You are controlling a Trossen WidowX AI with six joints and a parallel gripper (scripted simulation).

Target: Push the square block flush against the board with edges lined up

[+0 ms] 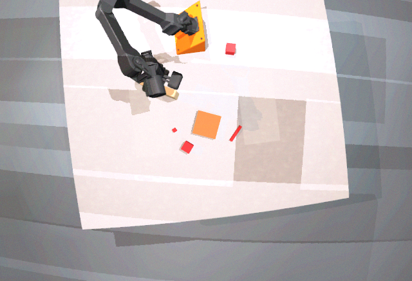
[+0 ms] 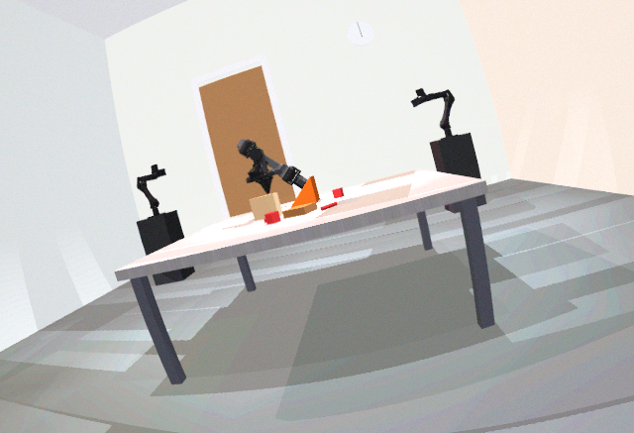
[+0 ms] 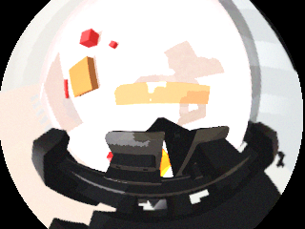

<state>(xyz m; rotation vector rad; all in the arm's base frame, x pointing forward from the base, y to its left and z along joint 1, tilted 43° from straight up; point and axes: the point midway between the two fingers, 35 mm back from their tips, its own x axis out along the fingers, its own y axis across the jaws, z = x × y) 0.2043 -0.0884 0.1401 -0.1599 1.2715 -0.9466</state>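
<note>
Now: the board 3 cm ahead of my gripper tip, 2 cm to the right of it and 5 cm below it. The rest, counted from my gripper tip: orange square block: 21 cm ahead, 15 cm to the left, 9 cm below; then tiny red piece: 22 cm ahead, 1 cm to the left, 10 cm below; then thin red stick: 27 cm ahead, 27 cm to the left, 10 cm below.
</note>
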